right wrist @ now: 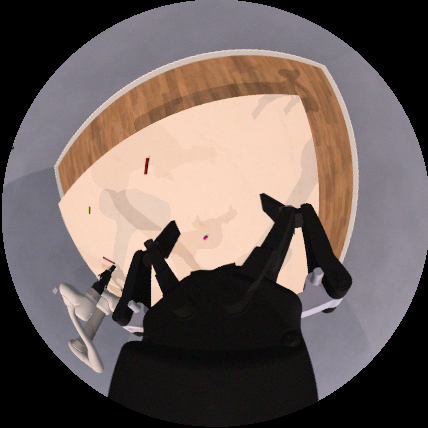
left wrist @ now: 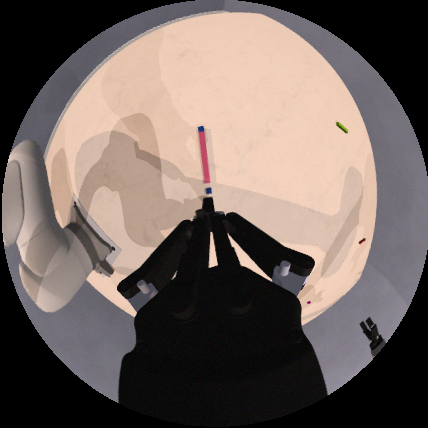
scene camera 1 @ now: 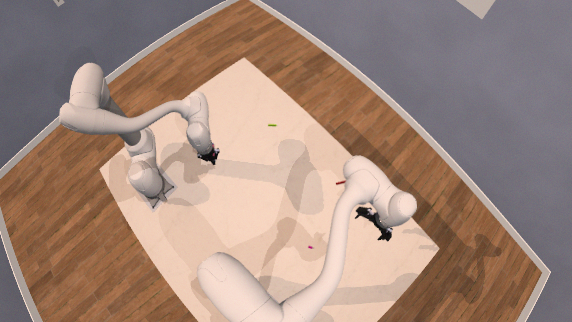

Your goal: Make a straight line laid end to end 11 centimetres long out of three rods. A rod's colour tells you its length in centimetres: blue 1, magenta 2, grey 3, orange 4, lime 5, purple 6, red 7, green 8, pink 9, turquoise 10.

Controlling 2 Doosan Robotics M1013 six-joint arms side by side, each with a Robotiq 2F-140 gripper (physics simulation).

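Frame: origin at the left arm's base, x back, y left, z down, level; metres.
Where they show: left gripper, between the fingertips: (right wrist: 113, 265) (left wrist: 208, 204) (scene camera 1: 214, 162); right gripper, between the fingertips: (right wrist: 217, 214) (scene camera 1: 368, 227); left arm's base, origin of its link: (left wrist: 86, 241) (scene camera 1: 154, 187).
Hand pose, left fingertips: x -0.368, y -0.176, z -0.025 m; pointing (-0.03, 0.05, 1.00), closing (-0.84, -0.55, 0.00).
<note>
Things, the pixels of their top centre, and the offset from my left fingertips.
- pink rod, centre of its top: (left wrist: 203, 156) (right wrist: 107, 260) dz +0.015, dx -0.048, dy +0.064 m
- second blue rod, centre of its top: (left wrist: 208, 190) dz +0.015, dx -0.013, dy +0.015 m
- lime rod, centre of its top: (left wrist: 343, 126) (scene camera 1: 272, 124) (right wrist: 88, 210) dz +0.015, dx -0.407, dy -0.074 m
- red rod, centre of its top: (right wrist: 145, 165) (scene camera 1: 342, 182) (left wrist: 362, 241) dz +0.015, dx -0.411, dy -0.606 m
- magenta rod, centre of its top: (right wrist: 204, 237) (scene camera 1: 310, 247) (left wrist: 308, 302) dz +0.015, dx -0.017, dy -0.714 m
In the left wrist view a pink rod (left wrist: 204, 157) (right wrist: 108, 260) lies with one blue rod (left wrist: 201, 129) at its far end, seemingly touching and roughly in line. A second blue rod (left wrist: 208, 191) lies near its other end, with a small gap between them. My left gripper (left wrist: 208, 204) (scene camera 1: 215, 162) is shut and empty, its fingertips close by the second blue rod. In scene camera 1 the left arm and gripper hide most of this row. My right gripper (right wrist: 217, 214) (scene camera 1: 372, 225) is open and empty, well away from the row at the right.
A lime rod (scene camera 1: 272, 125) (left wrist: 342, 127) (right wrist: 89, 210), a red rod (scene camera 1: 340, 183) (left wrist: 362, 241) (right wrist: 146, 165) and a magenta rod (scene camera 1: 310, 247) (left wrist: 309, 302) (right wrist: 205, 237) lie apart. The left arm's base (scene camera 1: 145, 177) (left wrist: 45, 260) stands beside the row. The right arm reaches over the lower right.
</note>
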